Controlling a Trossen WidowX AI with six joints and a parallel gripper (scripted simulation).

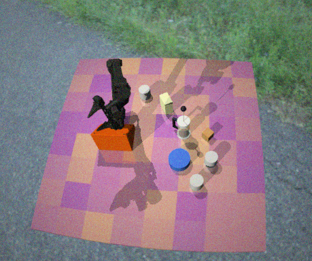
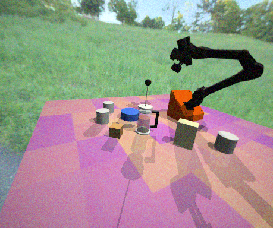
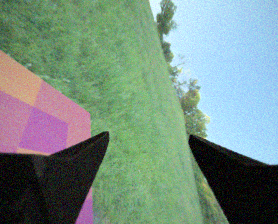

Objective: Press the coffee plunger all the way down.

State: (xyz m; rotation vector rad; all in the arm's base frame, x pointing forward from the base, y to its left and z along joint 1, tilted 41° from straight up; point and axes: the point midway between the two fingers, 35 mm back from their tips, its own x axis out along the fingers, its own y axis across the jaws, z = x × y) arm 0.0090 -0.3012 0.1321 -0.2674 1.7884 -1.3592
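Right now my gripper tip is 38 cm short of the coffee press, 27 cm above it and 22 cm to the right of it. The rest, counted from my gripper tip: pale yellow block (38 cm to the left, 34 cm below, 28 cm ahead).
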